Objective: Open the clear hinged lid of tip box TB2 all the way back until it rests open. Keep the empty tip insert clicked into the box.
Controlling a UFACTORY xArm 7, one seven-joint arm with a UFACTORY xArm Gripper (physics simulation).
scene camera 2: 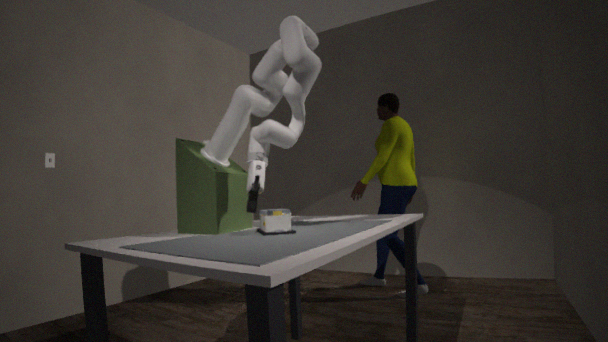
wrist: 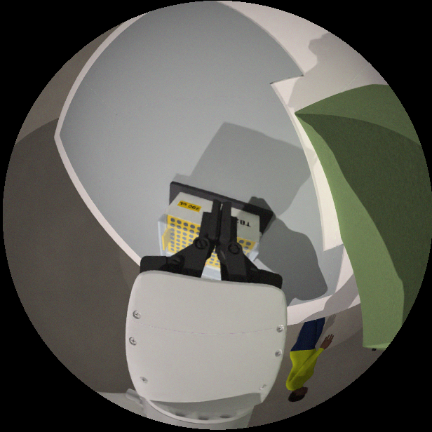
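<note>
Tip box TB2, white with a TB2 label and a yellow volume label, stands upright on a black base. Its clear lid appears low over the box top; its exact angle is hard to tell. The yellow perforated insert sits in the box, partly hidden behind the fingers. My gripper is shut and empty. In the scene view its tips are just left of the box, near lid height; in the wrist view they overlap the labelled wall. Contact cannot be told.
The box stands on a grey mat on a white-edged table. The green robot pedestal stands beside the mat. A person in a yellow top is beyond the table.
</note>
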